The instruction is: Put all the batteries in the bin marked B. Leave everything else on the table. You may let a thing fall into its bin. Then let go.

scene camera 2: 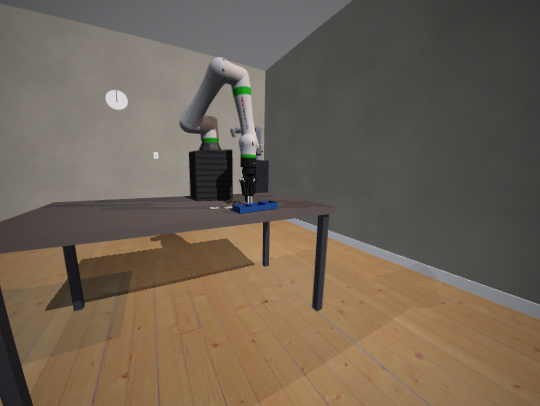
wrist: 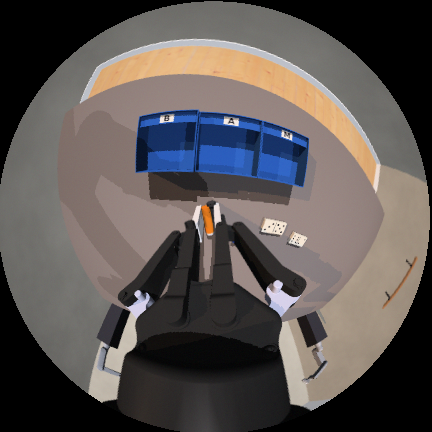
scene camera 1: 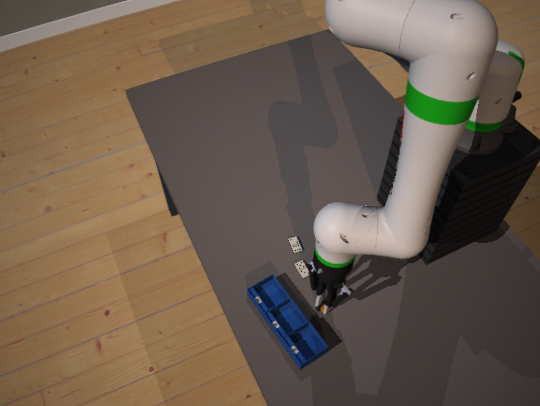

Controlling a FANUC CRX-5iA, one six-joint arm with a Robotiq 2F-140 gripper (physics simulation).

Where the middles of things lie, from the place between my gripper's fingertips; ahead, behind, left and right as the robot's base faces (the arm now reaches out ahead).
My gripper is now 11 cm short of the blue three-compartment bin [scene camera 1: 298, 336], 2 cm to the left of it and 2 cm below it.
